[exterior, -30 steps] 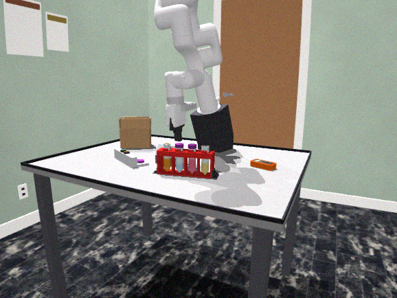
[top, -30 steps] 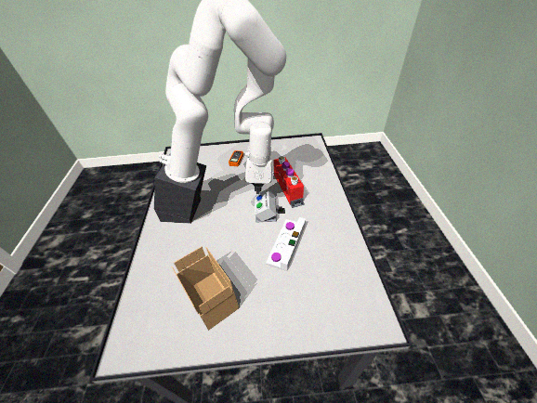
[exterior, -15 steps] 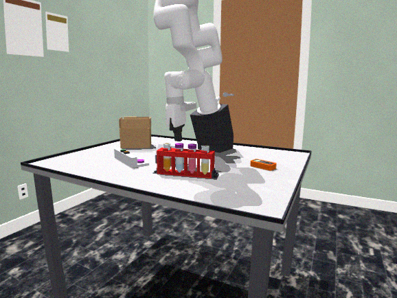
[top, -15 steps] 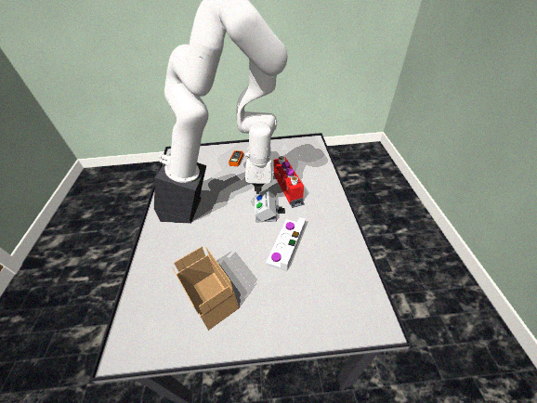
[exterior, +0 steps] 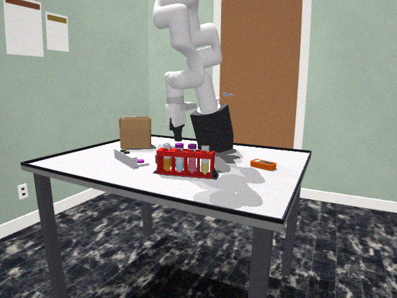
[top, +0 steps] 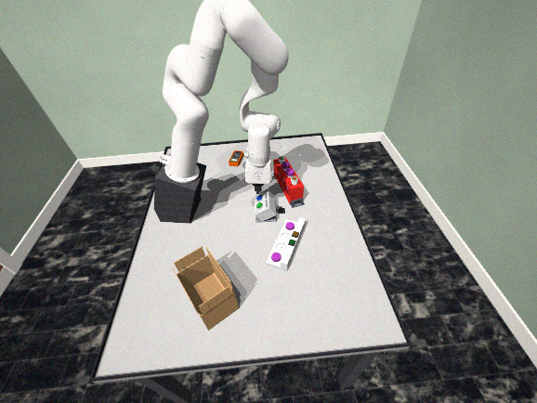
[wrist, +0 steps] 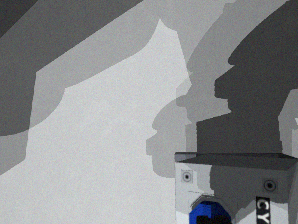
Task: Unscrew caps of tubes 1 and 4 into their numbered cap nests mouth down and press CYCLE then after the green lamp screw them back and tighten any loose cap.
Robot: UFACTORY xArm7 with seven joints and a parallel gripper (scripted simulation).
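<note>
My hand is 50 mm above the blue key. Also, from my hand: green key (50 mm below, 40 mm to the right, 10 mm ahead); grey key housing (70 mm below, 20 mm to the right, 20 mm ahead); orange device (340 mm to the left, 180 mm behind, 110 mm below).
</note>
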